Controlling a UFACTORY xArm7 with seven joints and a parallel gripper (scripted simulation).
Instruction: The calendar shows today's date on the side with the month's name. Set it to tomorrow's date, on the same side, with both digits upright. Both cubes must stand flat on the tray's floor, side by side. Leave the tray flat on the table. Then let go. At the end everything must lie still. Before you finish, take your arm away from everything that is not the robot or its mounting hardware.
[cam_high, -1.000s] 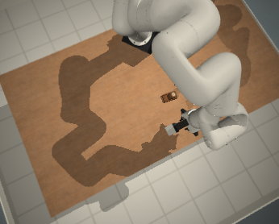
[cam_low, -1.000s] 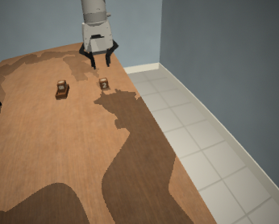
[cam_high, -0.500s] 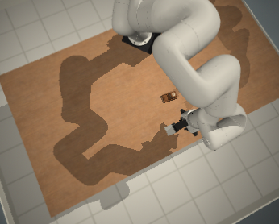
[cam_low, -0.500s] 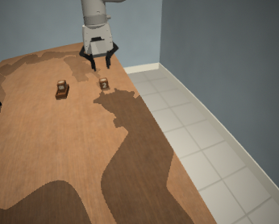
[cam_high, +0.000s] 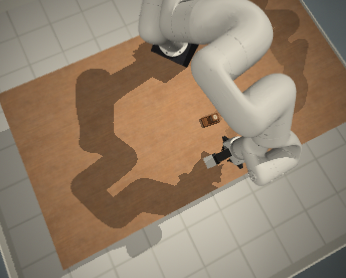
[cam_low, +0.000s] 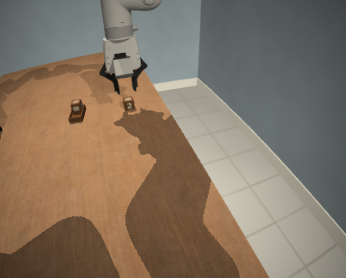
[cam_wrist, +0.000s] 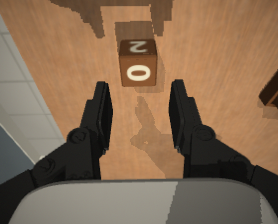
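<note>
Now: hand 60 mm above the brown wooden cube. Also, from my hand: brown wooden tray (170 mm behind, 70 mm below, 40 mm to the left).
</note>
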